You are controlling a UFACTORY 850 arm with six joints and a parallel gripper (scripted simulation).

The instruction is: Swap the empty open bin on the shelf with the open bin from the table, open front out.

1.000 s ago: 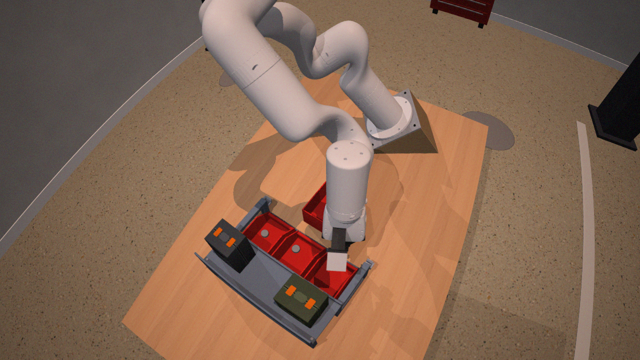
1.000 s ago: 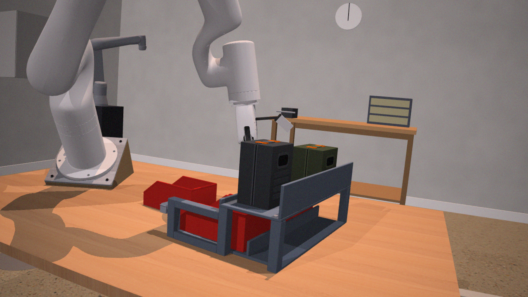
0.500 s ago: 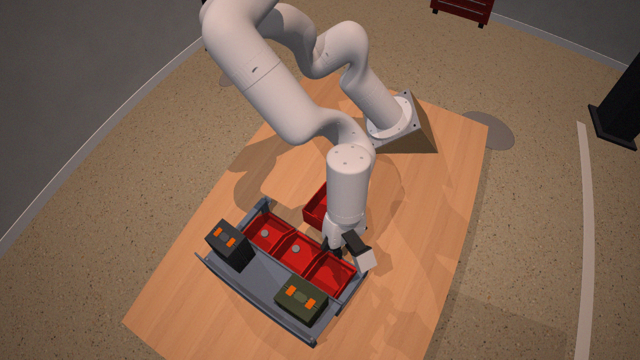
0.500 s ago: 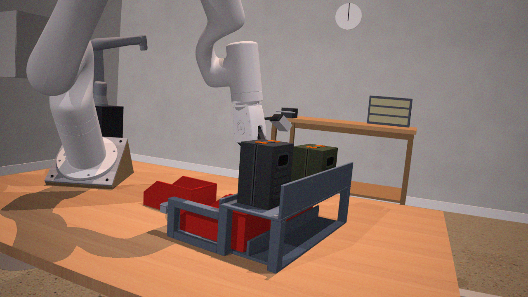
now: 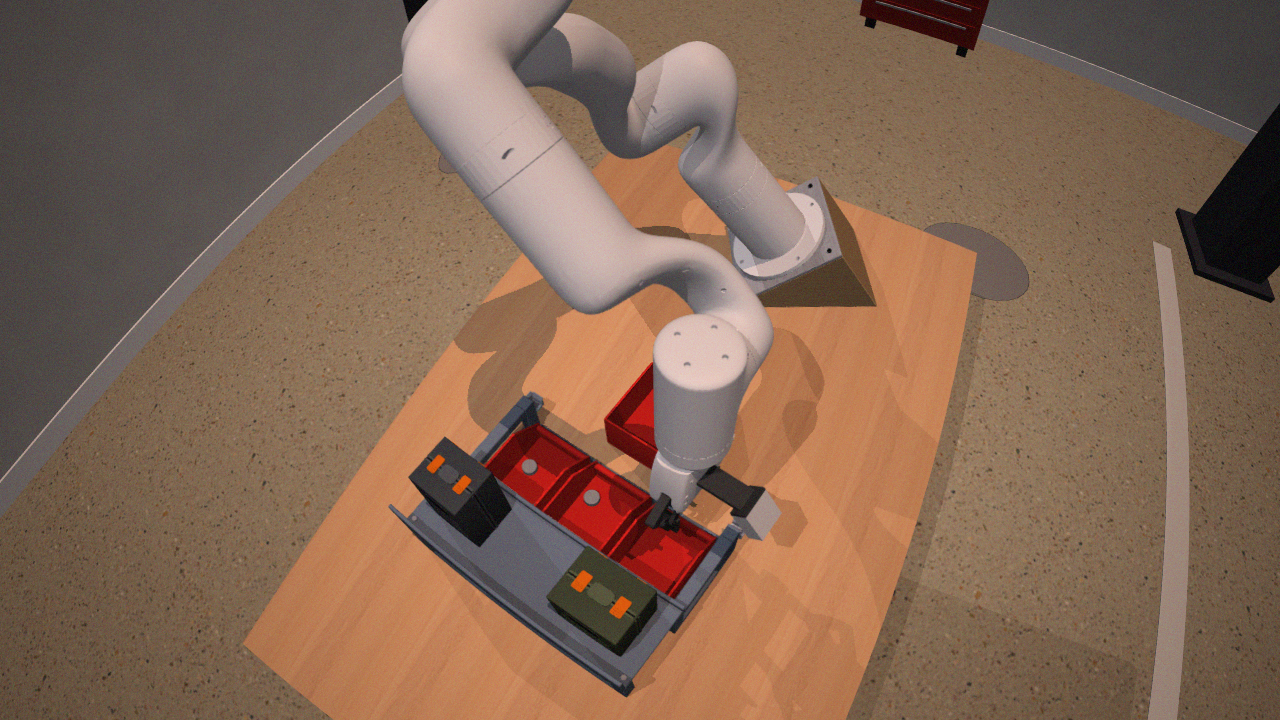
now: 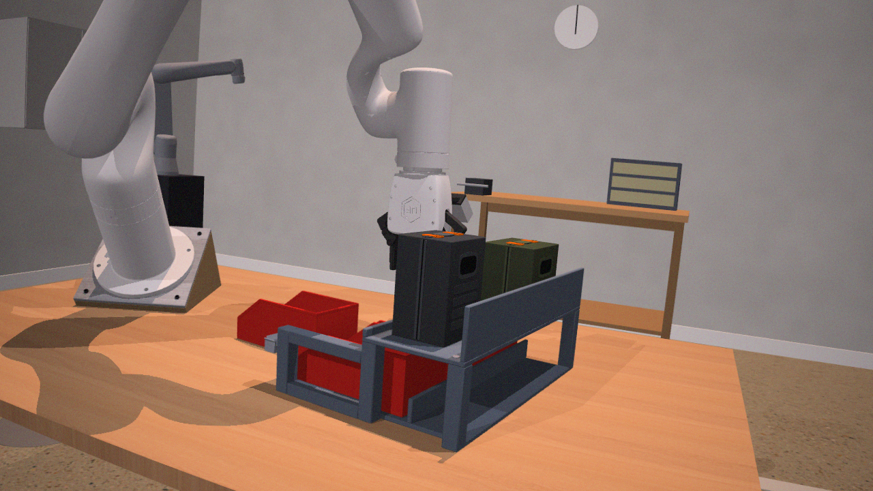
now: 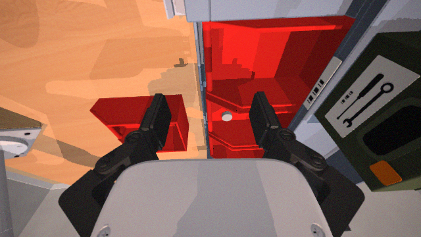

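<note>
My hand is 40 mm past the shelf front lip, 110 mm to the left of it and 130 mm above it. The rest, counted from my hand: grey back panel 210 mm ahead, 170 mm to the right; black case 110 mm ahead, 270 mm to the right, 30 mm above; green case 170 mm ahead, 40 mm to the right, 10 mm above.
</note>
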